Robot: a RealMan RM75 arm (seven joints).
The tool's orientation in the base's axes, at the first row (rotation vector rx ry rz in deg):
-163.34 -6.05 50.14
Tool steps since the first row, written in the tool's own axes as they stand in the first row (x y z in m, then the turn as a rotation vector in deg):
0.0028 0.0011 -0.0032 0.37 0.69 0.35
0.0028 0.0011 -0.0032 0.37 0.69 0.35
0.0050 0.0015 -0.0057 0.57 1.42 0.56
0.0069 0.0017 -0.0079 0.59 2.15 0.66
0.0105 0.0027 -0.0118 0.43 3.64 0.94
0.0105 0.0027 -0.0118 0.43 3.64 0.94
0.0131 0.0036 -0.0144 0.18 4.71 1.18
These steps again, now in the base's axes. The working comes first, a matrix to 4 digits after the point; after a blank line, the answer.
The tool's axes in the first row as the columns of a matrix, in the base's axes (used below as rounded here):
0.8266 0.0212 -0.5624
0.1132 -0.9851 0.1293
-0.5513 -0.1706 -0.8167

0.0041 -0.0012 0.0009 0.12 -0.59 -0.61
0.0041 -0.0012 0.0009 0.12 -0.59 -0.61
0.0074 -0.0016 0.0016 0.19 -1.26 -1.01
0.0102 -0.0019 0.0024 0.16 -1.97 -1.23
0.0154 -0.0030 0.0034 -0.10 -3.42 -1.63
0.0154 -0.0030 0.0034 -0.10 -3.42 -1.63
0.0190 -0.0039 0.0039 -0.41 -4.47 -1.87

